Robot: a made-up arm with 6 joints.
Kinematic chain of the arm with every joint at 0, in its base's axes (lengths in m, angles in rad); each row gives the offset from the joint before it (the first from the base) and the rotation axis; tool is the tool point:
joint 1: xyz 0 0 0.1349 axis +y
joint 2: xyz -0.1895 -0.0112 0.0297 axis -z
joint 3: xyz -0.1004 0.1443 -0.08 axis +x
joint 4: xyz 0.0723 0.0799 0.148 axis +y
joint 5: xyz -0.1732 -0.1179 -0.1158 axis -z
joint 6: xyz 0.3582 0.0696 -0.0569 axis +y
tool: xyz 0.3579 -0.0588 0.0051
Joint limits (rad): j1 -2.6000..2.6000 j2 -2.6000..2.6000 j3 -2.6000..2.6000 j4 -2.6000..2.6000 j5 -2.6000..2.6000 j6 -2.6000..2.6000
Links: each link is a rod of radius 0.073 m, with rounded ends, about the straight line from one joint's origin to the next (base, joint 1, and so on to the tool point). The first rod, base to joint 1, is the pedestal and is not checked.
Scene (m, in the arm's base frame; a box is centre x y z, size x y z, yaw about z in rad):
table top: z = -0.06
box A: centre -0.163 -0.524 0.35 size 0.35 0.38 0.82 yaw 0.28
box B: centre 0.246 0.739 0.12 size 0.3 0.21 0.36 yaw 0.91
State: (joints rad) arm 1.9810 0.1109 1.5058 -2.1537 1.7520 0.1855
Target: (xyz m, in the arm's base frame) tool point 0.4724 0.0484 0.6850
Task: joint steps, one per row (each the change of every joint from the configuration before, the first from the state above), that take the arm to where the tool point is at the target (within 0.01 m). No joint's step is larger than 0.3 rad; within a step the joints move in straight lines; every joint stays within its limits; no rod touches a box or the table.
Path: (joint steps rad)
1: 0.1548 0.0106 0.1241 -0.0289 -0.0221 -0.2866
2: 0.1547 0.0106 0.1241 -0.0289 -0.0222 -0.2867
3: 0.1547 0.0106 0.1241 -0.0290 -0.0221 -0.2866
4: 0.1548 0.0105 0.1242 -0.0289 -0.0221 -0.2866
5: 0.0000 0.1869 -0.2314 -0.0685 -0.2709 0.1065
6: 0.0000 0.1869 -0.2313 -0.0686 -0.2709 0.1065
7: 0.0000 0.1869 -0.2314 -0.0686 -0.2708 0.1066
8: 0.0000 0.1869 -0.2313 -0.0685 -0.2709 0.1065

